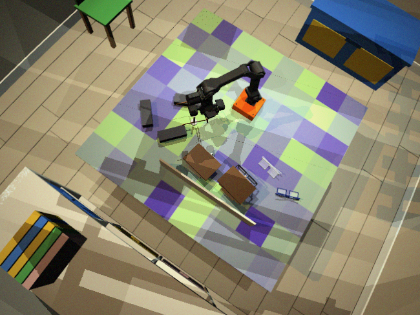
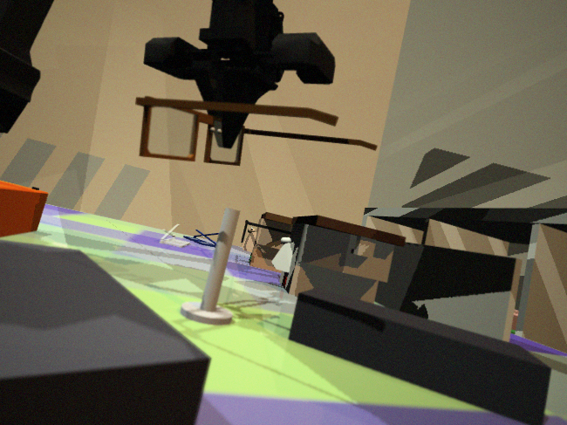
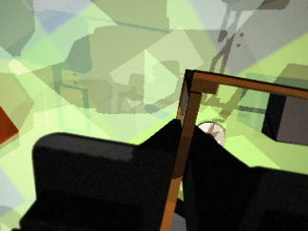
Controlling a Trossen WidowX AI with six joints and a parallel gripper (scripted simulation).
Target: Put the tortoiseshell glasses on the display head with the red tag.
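Right now the thin pale post stand is 12 cm below my gripper tip, 7 cm to the right of it and 1 cm ahead of it. The rest, counted from my gripper tip: long plank: 32 cm ahead, 24 cm to the left, 9 cm below.
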